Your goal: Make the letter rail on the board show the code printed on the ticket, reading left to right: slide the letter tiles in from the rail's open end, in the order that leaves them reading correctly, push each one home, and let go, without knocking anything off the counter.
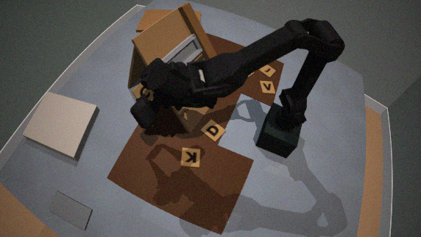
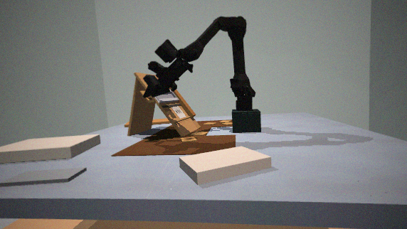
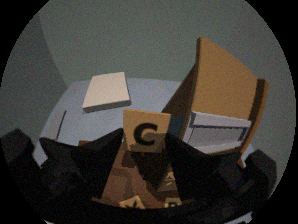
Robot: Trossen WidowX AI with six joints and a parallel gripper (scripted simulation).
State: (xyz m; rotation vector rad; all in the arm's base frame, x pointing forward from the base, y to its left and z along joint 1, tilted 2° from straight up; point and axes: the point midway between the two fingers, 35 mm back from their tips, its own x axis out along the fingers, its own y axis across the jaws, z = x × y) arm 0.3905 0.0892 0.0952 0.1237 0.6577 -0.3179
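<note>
The white ticket lies 110 mm behind my gripper tip, 160 mm to the right of it and 80 mm below it. Round my gripper tip: thin grey plate: 170 mm ahead, 370 mm to the left, 170 mm below; then brown mat: 210 mm behind, 120 mm to the right, 180 mm below; then beige block: 350 mm ahead, 100 mm to the left, 160 mm below.
</note>
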